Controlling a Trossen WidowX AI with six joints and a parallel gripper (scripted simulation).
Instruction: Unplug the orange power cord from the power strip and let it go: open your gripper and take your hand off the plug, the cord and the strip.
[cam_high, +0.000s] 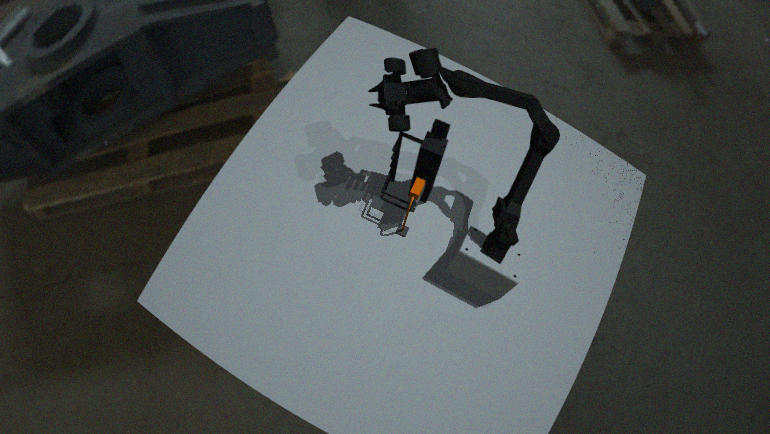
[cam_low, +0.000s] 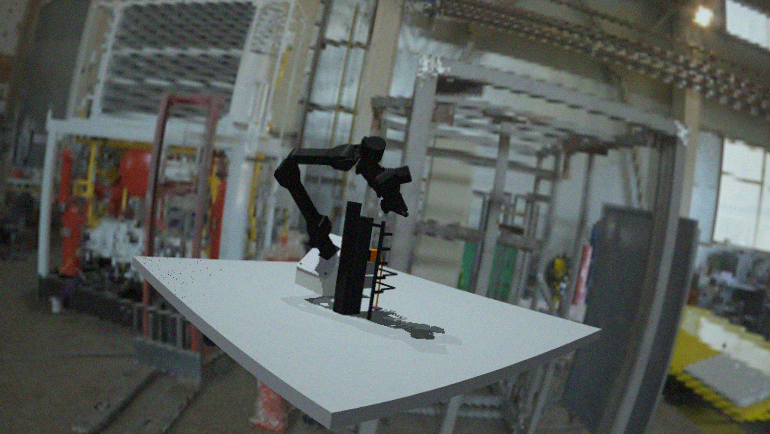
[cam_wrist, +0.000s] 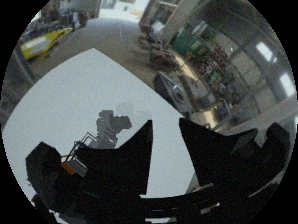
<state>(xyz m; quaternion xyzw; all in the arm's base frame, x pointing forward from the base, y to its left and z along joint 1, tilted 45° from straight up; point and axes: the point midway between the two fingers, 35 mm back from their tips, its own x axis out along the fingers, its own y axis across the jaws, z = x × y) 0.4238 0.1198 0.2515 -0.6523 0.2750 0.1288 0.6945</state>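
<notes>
My gripper tip is now 20 cm past the orange plug, 15 cm above it and 5 cm to the right of it.
</notes>
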